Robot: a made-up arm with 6 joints. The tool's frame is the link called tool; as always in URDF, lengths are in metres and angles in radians.
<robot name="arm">
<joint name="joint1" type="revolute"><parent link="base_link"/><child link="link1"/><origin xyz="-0.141 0.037 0.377" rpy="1.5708 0 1.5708"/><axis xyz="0 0 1"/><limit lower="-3.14" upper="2.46"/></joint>
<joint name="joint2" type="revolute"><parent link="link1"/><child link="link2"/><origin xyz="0.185 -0.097 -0.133" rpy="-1.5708 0 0"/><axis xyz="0 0 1"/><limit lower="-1.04" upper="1.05"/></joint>
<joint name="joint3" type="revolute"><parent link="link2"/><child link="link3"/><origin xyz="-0.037 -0.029 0.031" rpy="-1.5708 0 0"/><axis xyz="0 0 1"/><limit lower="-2.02" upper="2.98"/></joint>
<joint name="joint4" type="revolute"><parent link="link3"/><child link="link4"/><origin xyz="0.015 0.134 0.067" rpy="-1.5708 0 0"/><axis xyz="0 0 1"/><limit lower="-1.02" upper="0.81"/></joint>
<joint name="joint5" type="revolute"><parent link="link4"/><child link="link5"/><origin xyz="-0.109 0.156 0.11" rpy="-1.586 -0.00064 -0.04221"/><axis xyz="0 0 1"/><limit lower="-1.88" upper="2.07"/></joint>
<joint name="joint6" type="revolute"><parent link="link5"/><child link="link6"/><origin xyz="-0.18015 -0.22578 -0.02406" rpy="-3.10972 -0.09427 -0.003"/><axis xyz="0 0 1"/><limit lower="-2.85" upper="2.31"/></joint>
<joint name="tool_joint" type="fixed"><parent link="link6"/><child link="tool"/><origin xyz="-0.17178 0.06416 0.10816" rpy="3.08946 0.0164 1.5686"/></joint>
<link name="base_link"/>
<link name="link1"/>
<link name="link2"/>
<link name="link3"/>
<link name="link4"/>
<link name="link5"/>
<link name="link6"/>
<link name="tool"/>
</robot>
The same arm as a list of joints. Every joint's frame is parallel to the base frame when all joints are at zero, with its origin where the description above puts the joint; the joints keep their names.
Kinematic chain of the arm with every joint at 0, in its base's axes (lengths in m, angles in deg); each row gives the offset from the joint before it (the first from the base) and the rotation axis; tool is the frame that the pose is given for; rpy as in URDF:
joint1: xyz -0.141 0.037 0.377 axis +x
joint2: xyz -0.133 0.185 -0.097 axis +z
joint3: xyz 0.029 -0.037 0.031 axis -x
joint4: xyz -0.067 0.015 -0.134 axis -z
joint5: xyz 0.156 -0.109 -0.11 axis 0.998994 0.0422 0.0152
joint6: xyz -0.013 -0.181 -0.226 axis -0.998507 0.0521 0.0164
tool: xyz -0.118 -0.166 -0.062 rpy 0 90 0
Joint limits (deg, base to tool): -179.91..140.95 -59.59..60.16 -115.74..170.74 -58.44..46.41 -107.72..118.6 -163.29..132.35

